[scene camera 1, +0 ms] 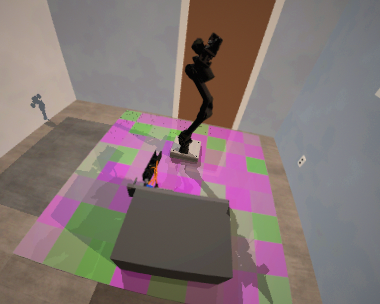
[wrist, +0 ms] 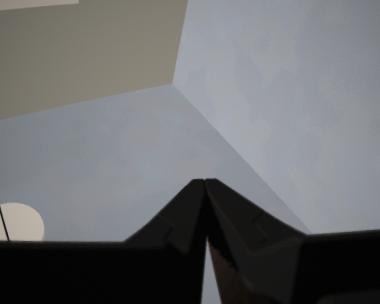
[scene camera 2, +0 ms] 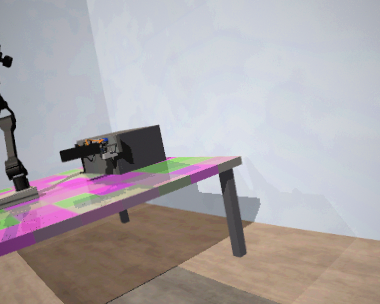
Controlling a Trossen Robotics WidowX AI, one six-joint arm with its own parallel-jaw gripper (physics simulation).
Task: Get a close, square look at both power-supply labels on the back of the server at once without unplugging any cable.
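Seen in the pictures: gripper, between the fingertips: (scene camera 1: pixel 220 38) (wrist: pixel 204 191); arm's base, origin of its link: (scene camera 1: pixel 183 150) (scene camera 2: pixel 22 189).
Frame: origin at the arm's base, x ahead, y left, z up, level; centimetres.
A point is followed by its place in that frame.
Note:
The server, a dark grey box (scene camera 1: pixel 175 235) @[x 64.9, y 8.1, z 15.8 cm] (scene camera 2: pixel 142 150) @[x 63.6, y -13.6, z 4.2 cm], stands on the table. Its back, with orange and blue cables (scene camera 1: pixel 154 172) @[x 35.3, y -10.1, z 13.3 cm] (scene camera 2: pixel 95 142) @[x 38.4, y -12.2, z 14.3 cm] and a black cable arm (scene camera 1: pixel 151 168) @[x 34.4, y -12.0, z 14.9 cm] (scene camera 2: pixel 79 152) @[x 27.9, y -15.0, z 11.6 cm], faces the robot's base. The power-supply labels cannot be made out in any view. My gripper (wrist: pixel 204 191) @[x 5.8, y 9.0, z 73.4 cm] is shut with its fingertips touching and holds nothing. In scene camera 1 the arm (scene camera 1: pixel 205 97) @[x 2.8, y 7.8, z 44.3 cm] stands raised high, well above the server and away from its back. The wrist view shows walls and ceiling; the server does not show there.
The robot's base plate (scene camera 1: pixel 186 152) @[x 2.6, y 2.3, z 0.8 cm] (scene camera 2: pixel 20 197) @[x -3.5, y -9.1, z -2.1 cm] sits on the magenta and green table (scene camera 1: pixel 265 225) @[x 42.2, y 57.3, z -4.7 cm] (scene camera 2: pixel 145 190) @[x 32.1, y -63.6, z -4.8 cm], beyond the server's back. A thin cable (scene camera 2: pixel 60 181) runs along the table from the base toward the server. Walls and a brown door (scene camera 1: pixel 225 60) stand behind the arm.

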